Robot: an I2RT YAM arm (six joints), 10 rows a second.
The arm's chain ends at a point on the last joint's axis. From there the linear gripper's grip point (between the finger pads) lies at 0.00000 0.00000 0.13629 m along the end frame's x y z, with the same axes.
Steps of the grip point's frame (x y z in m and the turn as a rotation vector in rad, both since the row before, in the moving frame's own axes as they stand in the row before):
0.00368 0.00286 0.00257 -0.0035 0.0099 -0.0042
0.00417 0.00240 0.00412 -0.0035 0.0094 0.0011
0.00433 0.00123 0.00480 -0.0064 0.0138 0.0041
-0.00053 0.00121 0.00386 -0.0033 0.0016 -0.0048
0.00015 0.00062 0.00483 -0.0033 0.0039 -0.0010
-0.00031 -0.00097 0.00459 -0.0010 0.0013 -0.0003
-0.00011 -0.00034 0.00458 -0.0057 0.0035 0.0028
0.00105 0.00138 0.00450 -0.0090 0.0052 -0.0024
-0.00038 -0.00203 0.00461 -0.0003 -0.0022 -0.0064
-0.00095 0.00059 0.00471 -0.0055 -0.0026 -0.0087
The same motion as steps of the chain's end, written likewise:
0.00233 0.00239 0.00258 -0.0035 0.0099 -0.0042
0.00289 0.00192 0.00413 -0.0035 0.0094 0.0011
0.00245 0.00035 0.00482 -0.0064 0.0138 0.0041
-0.00075 0.00076 0.00386 -0.0033 0.0016 -0.0048
-0.00038 0.00017 0.00483 -0.0033 0.0039 -0.0010
-0.00049 -0.00111 0.00459 -0.0010 0.0013 -0.0003
-0.00059 -0.00112 0.00458 -0.0057 0.0035 0.0028
0.00034 0.00015 0.00451 -0.0090 0.0052 -0.0024
-0.00008 -0.00207 0.00461 -0.0003 -0.0022 -0.0064
-0.00060 -0.00016 0.00471 -0.0055 -0.0026 -0.0087

